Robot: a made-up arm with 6 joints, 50 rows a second.
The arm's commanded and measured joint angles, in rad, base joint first. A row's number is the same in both.
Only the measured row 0 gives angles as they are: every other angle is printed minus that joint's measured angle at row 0.
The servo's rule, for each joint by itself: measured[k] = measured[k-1] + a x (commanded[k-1-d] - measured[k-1]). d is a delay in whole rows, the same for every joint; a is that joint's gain. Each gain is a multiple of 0.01, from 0.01 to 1. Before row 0 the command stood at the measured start. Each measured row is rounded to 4 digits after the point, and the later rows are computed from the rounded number. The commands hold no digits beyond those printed.
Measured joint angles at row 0:
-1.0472, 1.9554, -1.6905, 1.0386, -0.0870, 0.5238
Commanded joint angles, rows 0 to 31:
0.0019, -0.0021, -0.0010, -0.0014, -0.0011, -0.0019
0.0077, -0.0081, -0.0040, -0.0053, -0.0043, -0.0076
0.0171, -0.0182, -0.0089, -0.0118, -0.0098, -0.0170
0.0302, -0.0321, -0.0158, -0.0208, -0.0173, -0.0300
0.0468, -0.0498, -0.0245, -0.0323, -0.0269, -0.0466
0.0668, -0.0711, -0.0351, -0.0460, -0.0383, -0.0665
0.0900, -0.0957, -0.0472, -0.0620, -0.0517, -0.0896
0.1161, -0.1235, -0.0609, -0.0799, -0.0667, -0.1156
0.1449, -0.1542, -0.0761, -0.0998, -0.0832, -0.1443
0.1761, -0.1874, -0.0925, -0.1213, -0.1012, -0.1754
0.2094, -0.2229, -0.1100, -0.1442, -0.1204, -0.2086
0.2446, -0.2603, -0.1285, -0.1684, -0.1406, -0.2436
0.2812, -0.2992, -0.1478, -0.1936, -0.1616, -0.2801
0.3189, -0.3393, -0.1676, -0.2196, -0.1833, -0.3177
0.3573, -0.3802, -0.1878, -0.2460, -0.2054, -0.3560
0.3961, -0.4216, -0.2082, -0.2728, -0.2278, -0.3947
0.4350, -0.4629, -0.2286, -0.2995, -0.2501, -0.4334
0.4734, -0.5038, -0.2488, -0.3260, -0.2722, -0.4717
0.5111, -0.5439, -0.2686, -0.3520, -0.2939, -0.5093
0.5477, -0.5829, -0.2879, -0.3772, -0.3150, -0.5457
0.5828, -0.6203, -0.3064, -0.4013, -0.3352, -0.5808
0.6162, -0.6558, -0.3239, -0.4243, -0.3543, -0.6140
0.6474, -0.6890, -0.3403, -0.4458, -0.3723, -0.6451
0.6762, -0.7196, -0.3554, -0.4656, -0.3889, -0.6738
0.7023, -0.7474, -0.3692, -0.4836, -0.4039, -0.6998
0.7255, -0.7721, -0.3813, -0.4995, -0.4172, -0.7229
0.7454, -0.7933, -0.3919, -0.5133, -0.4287, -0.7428
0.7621, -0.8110, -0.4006, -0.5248, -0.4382, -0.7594
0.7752, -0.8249, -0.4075, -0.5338, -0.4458, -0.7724
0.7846, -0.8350, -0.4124, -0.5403, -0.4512, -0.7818
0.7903, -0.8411, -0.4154, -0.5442, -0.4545, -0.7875
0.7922, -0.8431, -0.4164, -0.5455, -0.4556, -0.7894
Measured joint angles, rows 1 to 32:
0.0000, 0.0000, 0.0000, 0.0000, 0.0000, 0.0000
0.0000, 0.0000, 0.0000, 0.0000, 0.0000, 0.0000
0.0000, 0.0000, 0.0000, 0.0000, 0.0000, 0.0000
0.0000, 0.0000, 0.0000, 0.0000, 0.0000, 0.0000
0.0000, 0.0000, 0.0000, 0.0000, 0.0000, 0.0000
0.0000, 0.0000, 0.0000, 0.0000, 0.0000, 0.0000
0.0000, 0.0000, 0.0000, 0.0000, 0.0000, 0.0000
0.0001, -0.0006, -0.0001, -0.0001, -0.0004, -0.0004
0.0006, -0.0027, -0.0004, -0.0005, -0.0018, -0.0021
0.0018, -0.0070, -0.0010, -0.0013, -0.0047, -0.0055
0.0038, -0.0140, -0.0020, -0.0027, -0.0092, -0.0111
0.0068, -0.0240, -0.0036, -0.0048, -0.0156, -0.0193
0.0110, -0.0372, -0.0058, -0.0077, -0.0238, -0.0302
0.0165, -0.0536, -0.0087, -0.0115, -0.0338, -0.0439
0.0235, -0.0732, -0.0124, -0.0163, -0.0456, -0.0604
0.0320, -0.0959, -0.0169, -0.0221, -0.0591, -0.0797
0.0421, -0.1215, -0.0222, -0.0290, -0.0743, -0.1017
0.0538, -0.1499, -0.0283, -0.0371, -0.0909, -0.1263
0.0672, -0.1808, -0.0353, -0.0463, -0.1088, -0.1533
0.0822, -0.2140, -0.0432, -0.0566, -0.1278, -0.1825
0.0988, -0.2491, -0.0519, -0.0680, -0.1478, -0.2136
0.1169, -0.2858, -0.0614, -0.0805, -0.1685, -0.2464
0.1364, -0.3238, -0.0717, -0.0940, -0.1898, -0.2805
0.1573, -0.3627, -0.0827, -0.1084, -0.2115, -0.3157
0.1794, -0.4022, -0.0943, -0.1236, -0.2334, -0.3516
0.2026, -0.4419, -0.1065, -0.1396, -0.2552, -0.3879
0.2268, -0.4814, -0.1192, -0.1562, -0.2767, -0.4242
0.2517, -0.5203, -0.1323, -0.1734, -0.2978, -0.4602
0.2772, -0.5582, -0.1457, -0.1910, -0.3181, -0.4956
0.3031, -0.5948, -0.1593, -0.2088, -0.3376, -0.5300
0.3292, -0.6297, -0.1730, -0.2268, -0.3561, -0.5631
0.3553, -0.6627, -0.1867, -0.2448, -0.3733, -0.5945
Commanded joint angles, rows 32 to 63:
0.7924, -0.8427, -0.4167, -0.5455, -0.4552, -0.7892
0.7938, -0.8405, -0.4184, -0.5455, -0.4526, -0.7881
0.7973, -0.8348, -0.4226, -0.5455, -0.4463, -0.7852
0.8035, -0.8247, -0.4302, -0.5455, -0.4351, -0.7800
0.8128, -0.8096, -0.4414, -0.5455, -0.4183, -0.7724
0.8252, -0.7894, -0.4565, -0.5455, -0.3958, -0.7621
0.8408, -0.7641, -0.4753, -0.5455, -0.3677, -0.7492
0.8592, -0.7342, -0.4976, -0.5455, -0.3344, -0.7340
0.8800, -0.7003, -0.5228, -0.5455, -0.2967, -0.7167
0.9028, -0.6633, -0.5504, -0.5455, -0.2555, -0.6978
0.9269, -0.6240, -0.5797, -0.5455, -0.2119, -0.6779
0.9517, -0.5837, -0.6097, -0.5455, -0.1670, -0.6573
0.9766, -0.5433, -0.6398, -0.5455, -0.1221, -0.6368
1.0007, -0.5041, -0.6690, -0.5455, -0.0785, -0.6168
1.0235, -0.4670, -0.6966, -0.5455, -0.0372, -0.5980
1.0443, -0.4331, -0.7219, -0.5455, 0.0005, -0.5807
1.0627, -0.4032, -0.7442, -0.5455, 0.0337, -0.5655
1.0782, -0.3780, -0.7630, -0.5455, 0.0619, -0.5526
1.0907, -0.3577, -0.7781, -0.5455, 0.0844, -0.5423
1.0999, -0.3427, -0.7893, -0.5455, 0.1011, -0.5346
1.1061, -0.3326, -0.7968, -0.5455, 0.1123, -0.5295
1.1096, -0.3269, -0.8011, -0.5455, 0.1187, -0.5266
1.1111, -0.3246, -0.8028, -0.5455, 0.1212, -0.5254
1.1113, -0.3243, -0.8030, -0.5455, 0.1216, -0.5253
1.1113, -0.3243, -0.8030, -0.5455, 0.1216, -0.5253
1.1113, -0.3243, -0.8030, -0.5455, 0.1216, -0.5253
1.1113, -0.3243, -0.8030, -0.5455, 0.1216, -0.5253
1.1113, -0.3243, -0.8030, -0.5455, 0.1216, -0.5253
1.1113, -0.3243, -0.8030, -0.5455, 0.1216, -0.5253
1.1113, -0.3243, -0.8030, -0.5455, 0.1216, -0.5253
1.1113, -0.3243, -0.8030, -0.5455, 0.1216, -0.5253
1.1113, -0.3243, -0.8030, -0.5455, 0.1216, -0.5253
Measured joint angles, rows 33 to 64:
0.3812, -0.6933, -0.2003, -0.2626, -0.3891, -0.6240
0.4067, -0.7213, -0.2137, -0.2801, -0.4034, -0.6513
0.4316, -0.7464, -0.2268, -0.2972, -0.4159, -0.6762
0.4557, -0.7684, -0.2394, -0.3138, -0.4267, -0.6983
0.4787, -0.7870, -0.2515, -0.3297, -0.4355, -0.7175
0.5005, -0.8021, -0.2630, -0.3447, -0.4423, -0.7336
0.5209, -0.8136, -0.2737, -0.3588, -0.4471, -0.7464
0.5399, -0.8217, -0.2837, -0.3719, -0.4500, -0.7562
0.5577, -0.8270, -0.2931, -0.3841, -0.4509, -0.7635
0.5745, -0.8292, -0.3022, -0.3954, -0.4492, -0.7685
0.5905, -0.8279, -0.3112, -0.4059, -0.4441, -0.7711
0.6061, -0.8228, -0.3203, -0.4157, -0.4348, -0.7714
0.6214, -0.8134, -0.3298, -0.4248, -0.4208, -0.7693
0.6368, -0.7996, -0.3400, -0.4332, -0.4017, -0.7647
0.6524, -0.7813, -0.3510, -0.4411, -0.3775, -0.7576
0.6683, -0.7586, -0.3630, -0.4484, -0.3484, -0.7482
0.6847, -0.7319, -0.3761, -0.4552, -0.3150, -0.7366
0.7017, -0.7017, -0.3904, -0.4615, -0.2779, -0.7231
0.7192, -0.6687, -0.4058, -0.4674, -0.2380, -0.7080
0.7372, -0.6336, -0.4222, -0.4729, -0.1963, -0.6916
0.7556, -0.5973, -0.4395, -0.4780, -0.1539, -0.6744
0.7744, -0.5608, -0.4575, -0.4827, -0.1119, -0.6568
0.7933, -0.5250, -0.4760, -0.4871, -0.0714, -0.6393
0.8122, -0.4909, -0.4948, -0.4912, -0.0336, -0.6223
0.8308, -0.4593, -0.5136, -0.4950, 0.0008, -0.6063
0.8490, -0.4309, -0.5321, -0.4985, 0.0309, -0.5916
0.8666, -0.4062, -0.5501, -0.5018, 0.0562, -0.5785
0.8834, -0.3856, -0.5674, -0.5049, 0.0764, -0.5672
0.8992, -0.3692, -0.5838, -0.5077, 0.0916, -0.5579
0.9140, -0.3567, -0.5991, -0.5103, 0.1023, -0.5504
0.9278, -0.3476, -0.6134, -0.5128, 0.1092, -0.5446
0.9406, -0.3411, -0.6267, -0.5151, 0.1137, -0.5402

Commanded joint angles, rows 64 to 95:
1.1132, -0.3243, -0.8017, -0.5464, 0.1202, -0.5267
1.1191, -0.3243, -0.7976, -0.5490, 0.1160, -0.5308
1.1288, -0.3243, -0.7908, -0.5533, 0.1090, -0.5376
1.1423, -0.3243, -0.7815, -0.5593, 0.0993, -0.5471
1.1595, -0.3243, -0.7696, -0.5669, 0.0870, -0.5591
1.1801, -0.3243, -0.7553, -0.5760, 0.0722, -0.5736
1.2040, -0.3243, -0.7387, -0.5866, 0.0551, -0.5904
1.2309, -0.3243, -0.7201, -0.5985, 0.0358, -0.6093
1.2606, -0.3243, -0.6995, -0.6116, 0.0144, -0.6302
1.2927, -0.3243, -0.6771, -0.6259, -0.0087, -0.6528
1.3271, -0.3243, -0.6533, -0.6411, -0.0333, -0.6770
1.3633, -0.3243, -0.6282, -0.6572, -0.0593, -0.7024
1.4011, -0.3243, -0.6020, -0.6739, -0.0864, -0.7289
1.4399, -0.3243, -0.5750, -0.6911, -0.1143, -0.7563
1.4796, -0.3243, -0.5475, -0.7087, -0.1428, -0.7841
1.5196, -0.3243, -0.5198, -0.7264, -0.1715, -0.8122
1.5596, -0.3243, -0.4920, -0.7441, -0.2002, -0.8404
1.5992, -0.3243, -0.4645, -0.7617, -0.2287, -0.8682
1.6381, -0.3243, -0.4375, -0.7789, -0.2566, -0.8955
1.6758, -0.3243, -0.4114, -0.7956, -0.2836, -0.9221
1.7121, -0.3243, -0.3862, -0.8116, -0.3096, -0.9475
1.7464, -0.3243, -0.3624, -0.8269, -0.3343, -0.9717
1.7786, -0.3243, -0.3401, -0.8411, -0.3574, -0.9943
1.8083, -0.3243, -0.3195, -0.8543, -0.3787, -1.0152
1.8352, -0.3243, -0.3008, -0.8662, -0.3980, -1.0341
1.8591, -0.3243, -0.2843, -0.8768, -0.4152, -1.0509
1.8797, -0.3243, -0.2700, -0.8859, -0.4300, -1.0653
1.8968, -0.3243, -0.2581, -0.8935, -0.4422, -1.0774
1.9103, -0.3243, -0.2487, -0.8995, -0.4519, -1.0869
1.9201, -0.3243, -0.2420, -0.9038, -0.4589, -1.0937
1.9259, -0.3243, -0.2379, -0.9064, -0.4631, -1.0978
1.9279, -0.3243, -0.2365, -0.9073, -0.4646, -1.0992
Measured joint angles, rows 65 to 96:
0.9525, -0.3364, -0.6390, -0.5172, 0.1165, -0.5368
0.9636, -0.3330, -0.6505, -0.5192, 0.1183, -0.5342
0.9739, -0.3306, -0.6612, -0.5210, 0.1195, -0.5322
0.9835, -0.3288, -0.6711, -0.5227, 0.1203, -0.5306
0.9924, -0.3275, -0.6803, -0.5243, 0.1208, -0.5294
1.0007, -0.3266, -0.6889, -0.5258, 0.1211, -0.5285
1.0084, -0.3260, -0.6969, -0.5272, 0.1213, -0.5278
1.0157, -0.3255, -0.7042, -0.5285, 0.1209, -0.5275
1.0229, -0.3252, -0.7107, -0.5299, 0.1191, -0.5283
1.0303, -0.3249, -0.7163, -0.5315, 0.1155, -0.5304
1.0381, -0.3247, -0.7209, -0.5334, 0.1097, -0.5342
1.0466, -0.3246, -0.7243, -0.5357, 0.1015, -0.5399
1.0559, -0.3245, -0.7265, -0.5385, 0.0910, -0.5477
1.0663, -0.3244, -0.7274, -0.5419, 0.0781, -0.5575
1.0778, -0.3244, -0.7269, -0.5459, 0.0629, -0.5694
1.0906, -0.3244, -0.7250, -0.5505, 0.0454, -0.5834
1.1047, -0.3244, -0.7216, -0.5558, 0.0259, -0.5994
1.1203, -0.3244, -0.7168, -0.5618, 0.0046, -0.6172
1.1373, -0.3244, -0.7106, -0.5685, -0.0184, -0.6368
1.1558, -0.3244, -0.7030, -0.5759, -0.0429, -0.6580
1.1757, -0.3244, -0.6940, -0.5840, -0.0686, -0.6806
1.1970, -0.3244, -0.6837, -0.5927, -0.0953, -0.7044
1.2196, -0.3244, -0.6722, -0.6021, -0.1227, -0.7292
1.2434, -0.3244, -0.6596, -0.6120, -0.1506, -0.7548
1.2683, -0.3244, -0.6459, -0.6225, -0.1787, -0.7809
1.2942, -0.3244, -0.6313, -0.6334, -0.2067, -0.8073
1.3209, -0.3244, -0.6159, -0.6448, -0.2344, -0.8337
1.3483, -0.3244, -0.5998, -0.6565, -0.2615, -0.8599
1.3762, -0.3244, -0.5832, -0.6684, -0.2877, -0.8856
1.4044, -0.3244, -0.5662, -0.6805, -0.3128, -0.9106
1.4327, -0.3244, -0.5489, -0.6927, -0.3365, -0.9347
1.4609, -0.3244, -0.5315, -0.7048, -0.3586, -0.9576

